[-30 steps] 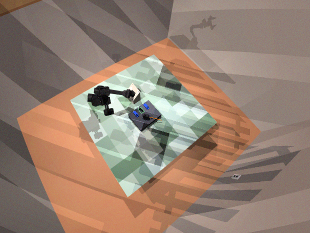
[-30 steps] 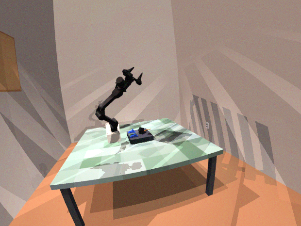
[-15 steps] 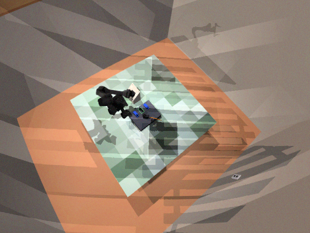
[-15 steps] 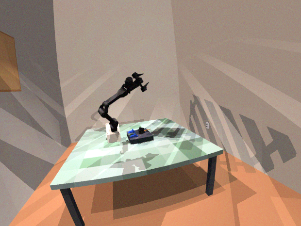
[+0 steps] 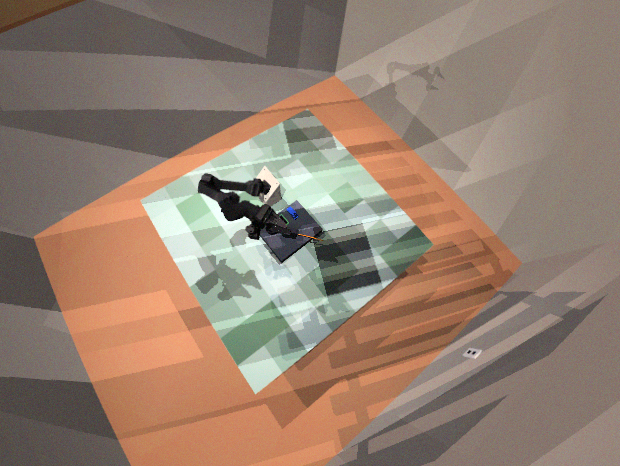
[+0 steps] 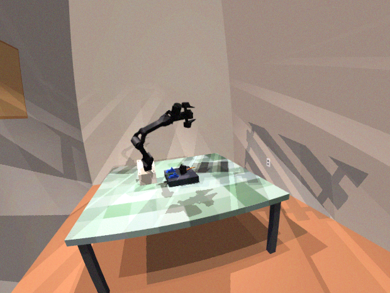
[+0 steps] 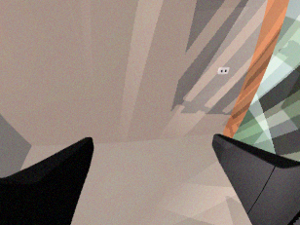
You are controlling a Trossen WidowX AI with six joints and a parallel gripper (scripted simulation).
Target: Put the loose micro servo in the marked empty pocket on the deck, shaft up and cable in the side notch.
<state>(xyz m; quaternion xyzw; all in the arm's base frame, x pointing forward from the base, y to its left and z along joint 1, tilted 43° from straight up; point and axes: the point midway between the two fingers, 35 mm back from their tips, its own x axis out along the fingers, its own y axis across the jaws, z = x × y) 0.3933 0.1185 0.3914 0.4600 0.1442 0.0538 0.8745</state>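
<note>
Now: the dark deck 51 cm below my gripper tip, 11 cm to the left of it and 10 cm behind it.
</note>
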